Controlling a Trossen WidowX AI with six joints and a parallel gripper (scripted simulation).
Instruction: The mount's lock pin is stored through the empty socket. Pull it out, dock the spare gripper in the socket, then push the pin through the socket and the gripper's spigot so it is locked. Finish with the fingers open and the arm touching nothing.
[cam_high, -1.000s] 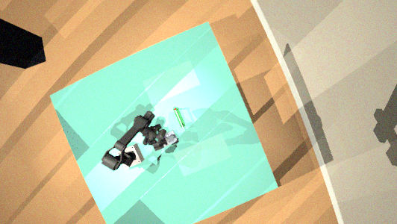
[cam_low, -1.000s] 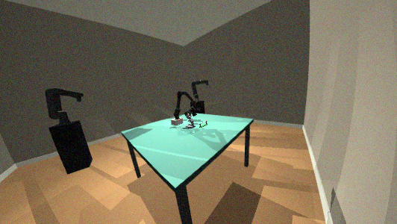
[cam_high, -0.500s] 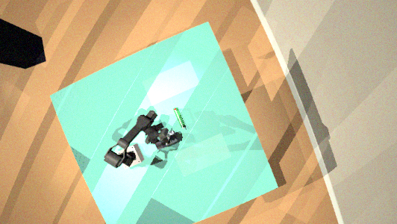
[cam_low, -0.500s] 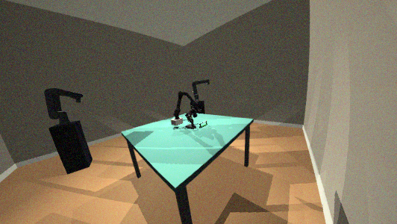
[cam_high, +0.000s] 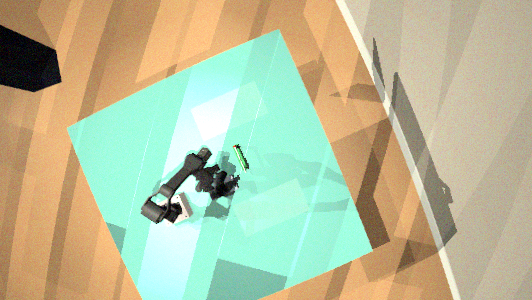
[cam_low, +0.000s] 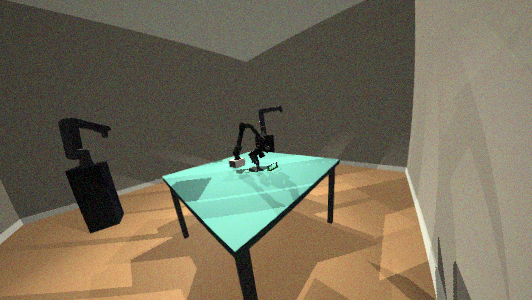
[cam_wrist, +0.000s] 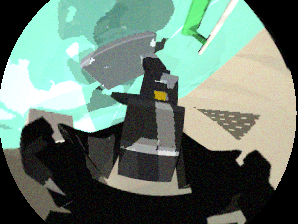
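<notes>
Now: gripper tip 1 cm to the right of the spare gripper. Also, from my gripper tip: green bar: 14 cm to the left, 11 cm ahead, 9 cm below; then grey mount: 7 cm below, 2 cm to the left, 1 cm ahead.
</notes>
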